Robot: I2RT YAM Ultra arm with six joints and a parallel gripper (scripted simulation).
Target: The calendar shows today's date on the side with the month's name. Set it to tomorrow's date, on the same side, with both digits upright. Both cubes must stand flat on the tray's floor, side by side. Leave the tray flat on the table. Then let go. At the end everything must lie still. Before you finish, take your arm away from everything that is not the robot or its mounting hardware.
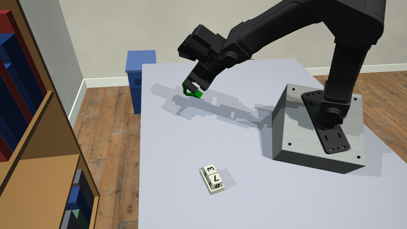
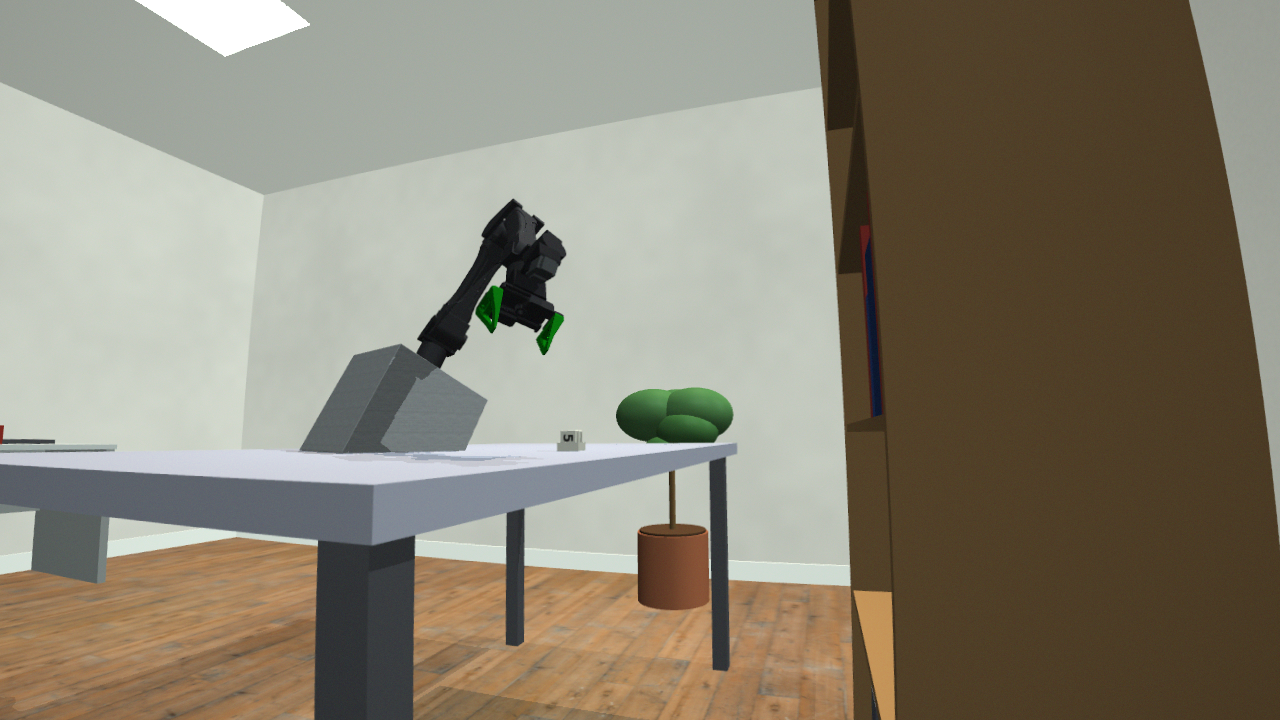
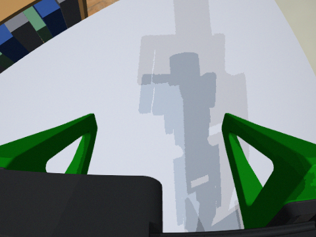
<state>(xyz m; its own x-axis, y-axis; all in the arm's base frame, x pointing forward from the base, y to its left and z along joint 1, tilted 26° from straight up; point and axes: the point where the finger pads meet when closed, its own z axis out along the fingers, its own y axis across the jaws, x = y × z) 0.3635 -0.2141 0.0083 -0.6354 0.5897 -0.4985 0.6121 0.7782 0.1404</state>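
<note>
My gripper is now 30 mm past the tray, 260 mm to the right of it and 180 mm above it.
</note>
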